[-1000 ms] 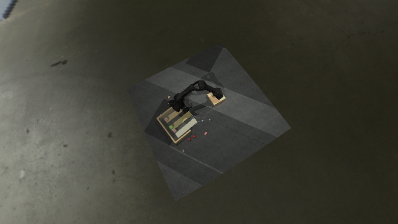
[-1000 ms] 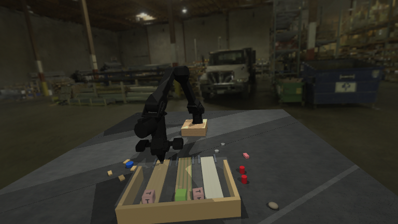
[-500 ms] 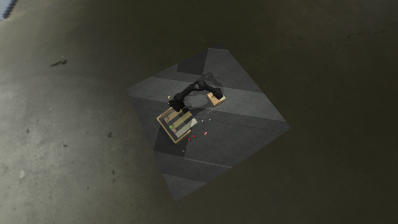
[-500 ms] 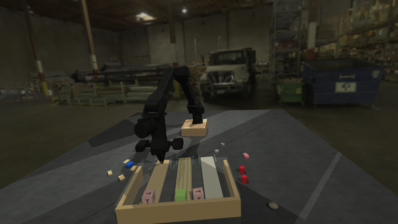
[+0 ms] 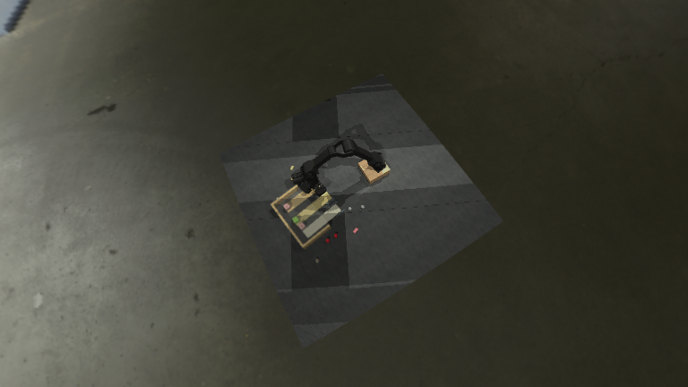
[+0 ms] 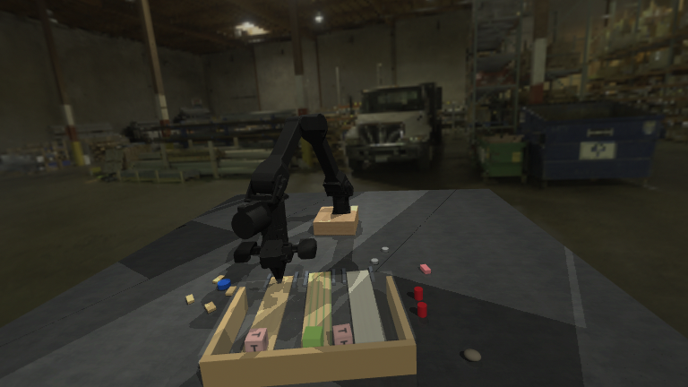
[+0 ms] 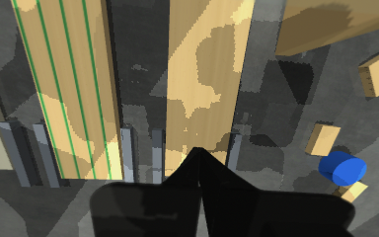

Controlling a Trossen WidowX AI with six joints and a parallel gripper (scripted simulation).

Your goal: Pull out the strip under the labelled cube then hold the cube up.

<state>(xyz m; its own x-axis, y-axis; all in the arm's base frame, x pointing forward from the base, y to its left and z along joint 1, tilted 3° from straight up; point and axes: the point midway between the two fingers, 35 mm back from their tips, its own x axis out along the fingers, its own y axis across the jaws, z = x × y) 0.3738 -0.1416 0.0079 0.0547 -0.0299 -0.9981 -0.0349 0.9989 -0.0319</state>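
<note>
My gripper tip is now 10 cm short of the tan strip. Also, from my gripper tip: blue disc 14 cm to the right; grey pebble 37 cm to the left, 23 cm ahead; pink block 36 cm to the left, 3 cm behind.
</note>
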